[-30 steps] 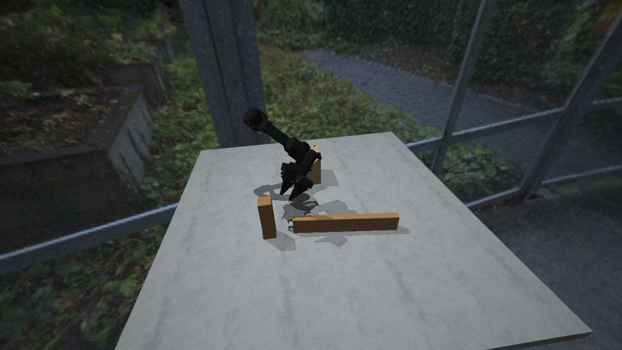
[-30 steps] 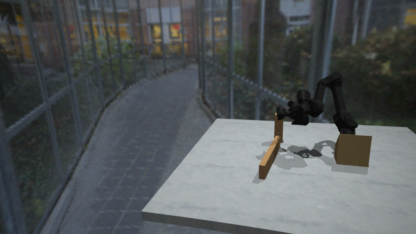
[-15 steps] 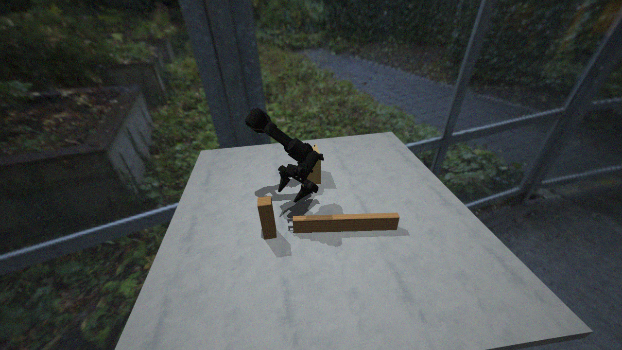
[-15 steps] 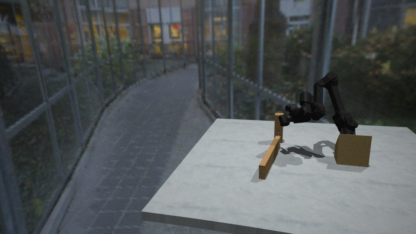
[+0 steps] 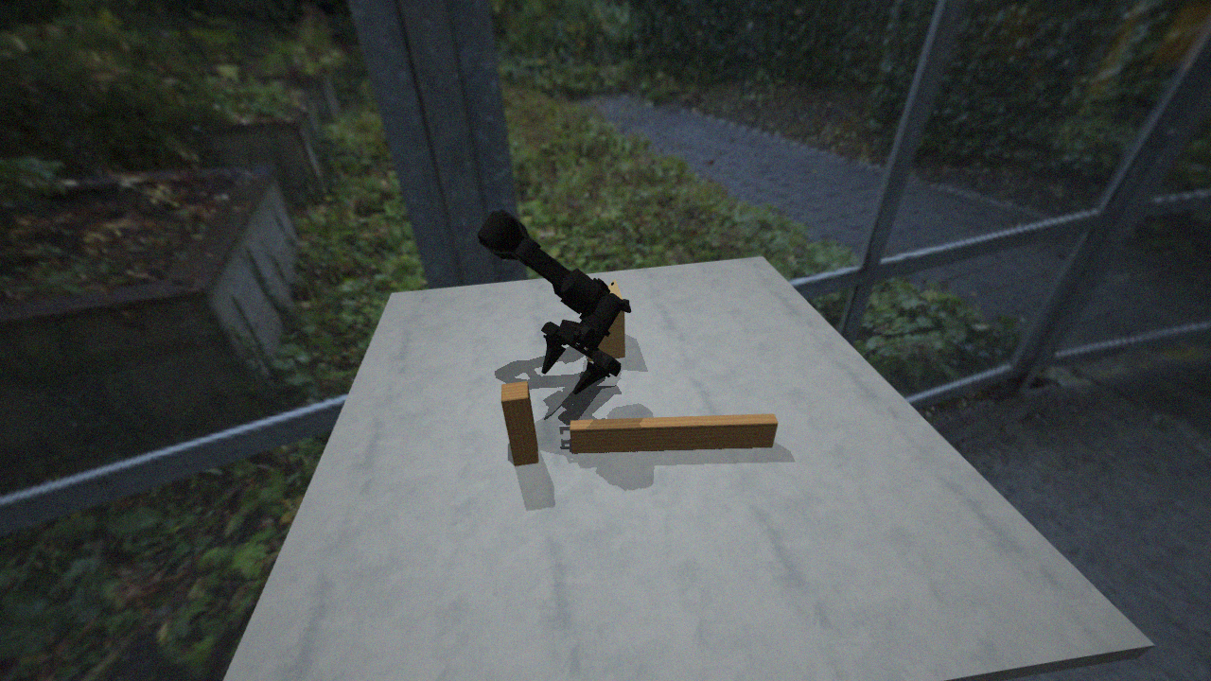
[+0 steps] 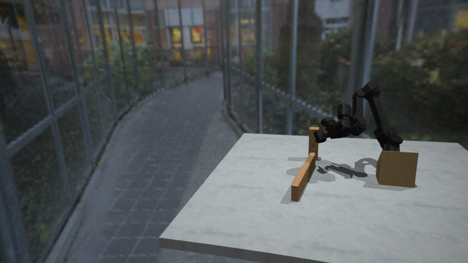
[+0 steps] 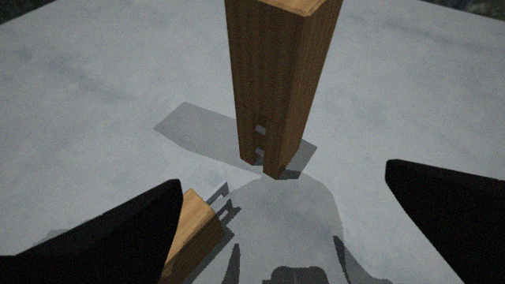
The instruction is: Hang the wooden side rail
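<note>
Now: gripper tip 60 mm short of the wooden headboard post, 70 mm to the left of it and 60 mm above it.
</note>
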